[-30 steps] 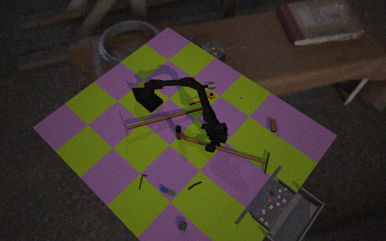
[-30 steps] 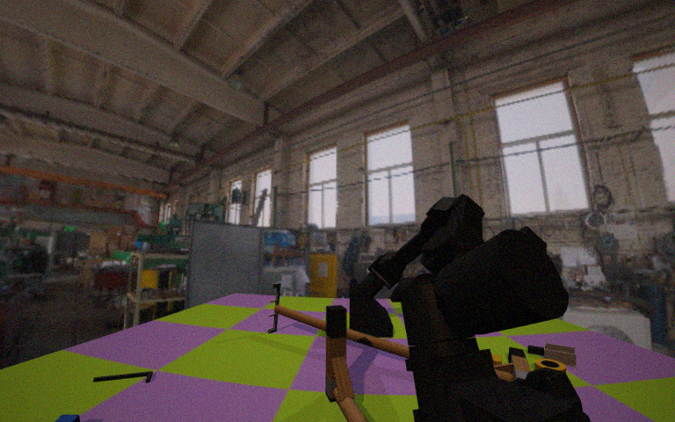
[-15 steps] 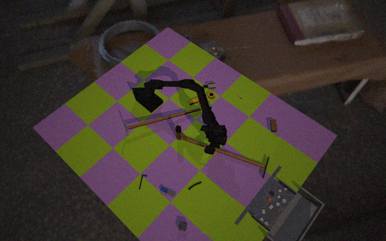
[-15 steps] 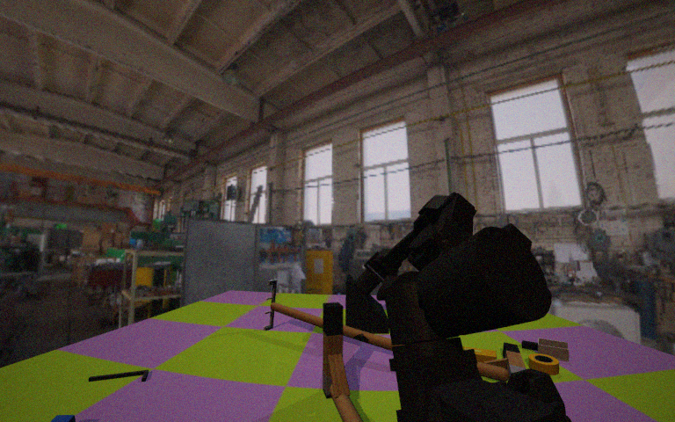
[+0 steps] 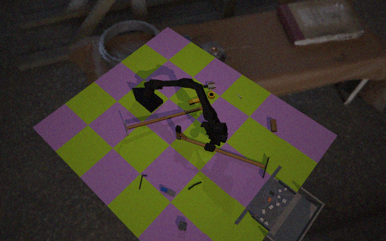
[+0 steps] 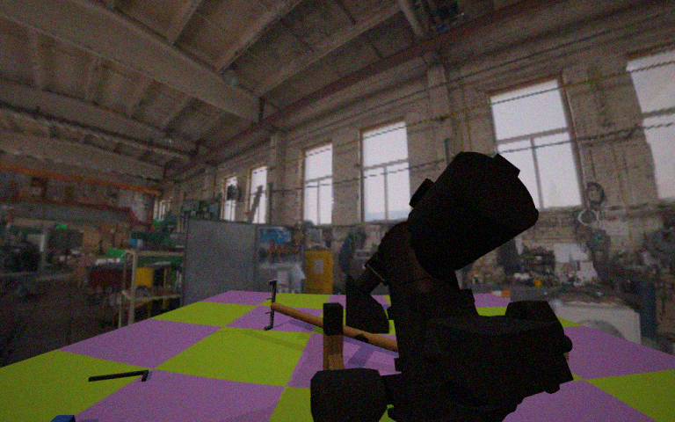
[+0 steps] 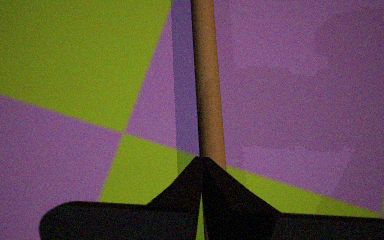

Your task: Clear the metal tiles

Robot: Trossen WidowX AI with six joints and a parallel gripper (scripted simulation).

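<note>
Right now my gripper tip is 20 mm short of the long scraper and 10 mm to the left of it. From my gripper tip the other things lie so: curved black strip 40 mm ahead, 280 mm to the right, 60 mm below; then blue block 50 mm behind, 410 mm to the right, 50 mm below; then yellow tape roll 310 mm behind, 290 mm to the left, 50 mm below.
</note>
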